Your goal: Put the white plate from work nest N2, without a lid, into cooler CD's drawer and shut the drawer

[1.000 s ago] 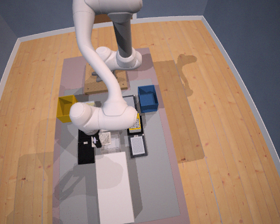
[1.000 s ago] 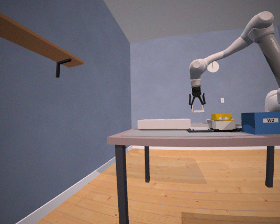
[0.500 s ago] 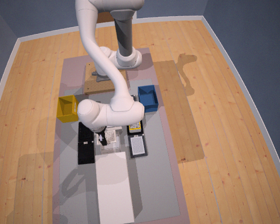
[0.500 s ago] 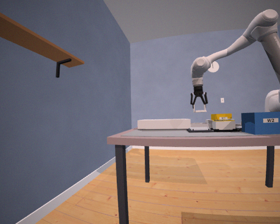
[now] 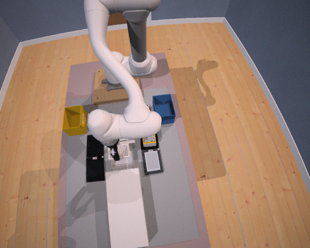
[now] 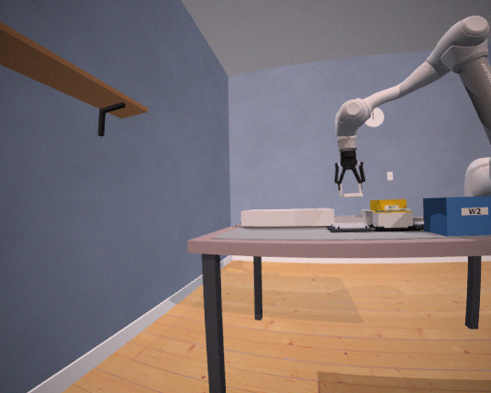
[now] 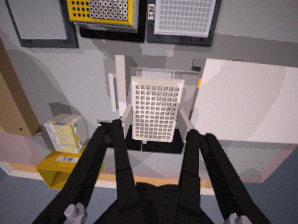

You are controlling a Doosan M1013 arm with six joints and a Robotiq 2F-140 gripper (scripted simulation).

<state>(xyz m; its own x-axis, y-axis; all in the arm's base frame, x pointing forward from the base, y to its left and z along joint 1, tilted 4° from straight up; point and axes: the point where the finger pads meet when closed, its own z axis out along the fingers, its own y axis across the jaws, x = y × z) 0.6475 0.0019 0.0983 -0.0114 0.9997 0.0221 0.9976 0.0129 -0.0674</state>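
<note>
Now: hand 40 mm short of the drawer and 140 mm above it. Also, from my hand: cooler CD (170 mm ahead, 130 mm below); then white plate (20 mm below); then black nest N2 (50 mm ahead, 190 mm to the right, 160 mm below).
</note>
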